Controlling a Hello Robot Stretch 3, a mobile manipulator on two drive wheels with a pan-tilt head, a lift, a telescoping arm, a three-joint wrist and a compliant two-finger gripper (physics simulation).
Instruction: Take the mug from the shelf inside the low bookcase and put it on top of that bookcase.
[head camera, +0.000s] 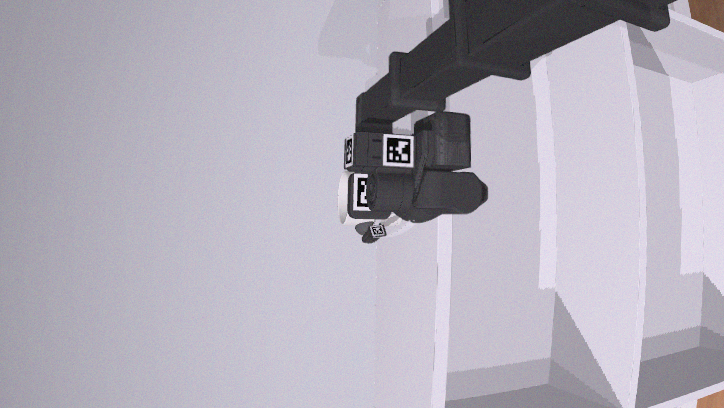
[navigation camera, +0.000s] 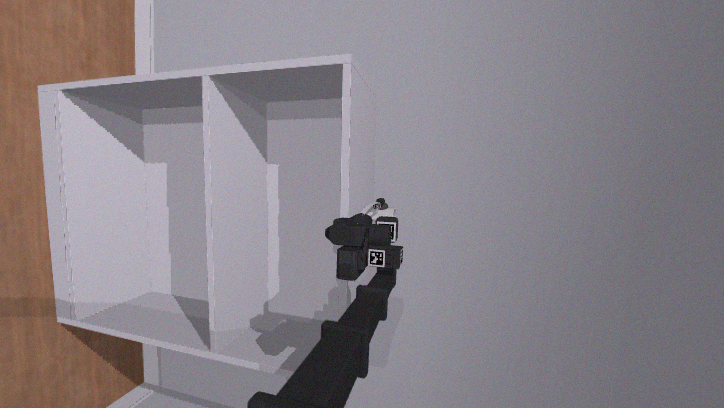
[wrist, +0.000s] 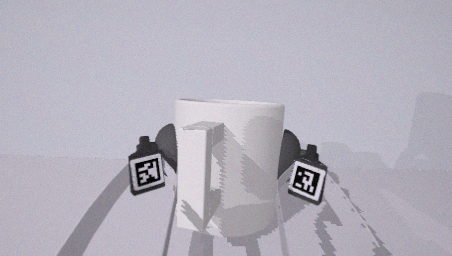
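Places are measured from the robot's base along level axes (x right, y back, z down), in centimetres.
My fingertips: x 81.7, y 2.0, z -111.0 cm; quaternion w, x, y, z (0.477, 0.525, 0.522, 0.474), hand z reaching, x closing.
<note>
Ahead of a thing's pixels: the offset from my fingertips to its middle. "*": to the spot under its first point. Level surfaces: height alone.
The white mug @[dx -2.4, dy -0.3, dz +0.2 cm] (head camera: 343, 202) (navigation camera: 388, 212) (wrist: 250, 170) is between the rubber fingertips of my gripper (wrist: 227, 145), which is shut on it. In the wrist view its handle faces the camera at the left, and its rim is seen nearly edge-on. In the head and navigation views the wrist hides much of the mug. The low white bookcase @[* dx -17.9, dy -13.4, dz +5.9 cm] (head camera: 443, 304) (navigation camera: 346, 126) has its top board under or just beside the mug and fingers. In the wrist view the pale top surface spreads below the mug. Whether the mug's base touches it I cannot tell.
A plain grey wall (head camera: 177, 202) (navigation camera: 531, 177) (wrist: 225, 45) stands behind the bookcase. The bookcase's open compartments face outward below its top, split by a shelf board @[* dx -17.0, dy +0.6, dz +43.5 cm] (head camera: 639, 202) (navigation camera: 206, 202). My dark arm (head camera: 430, 65) (navigation camera: 344, 344) reaches across the bookcase's side. Brown wooden floor @[dz +111.0 cm] (navigation camera: 65, 40) shows at the bookcase's foot.
</note>
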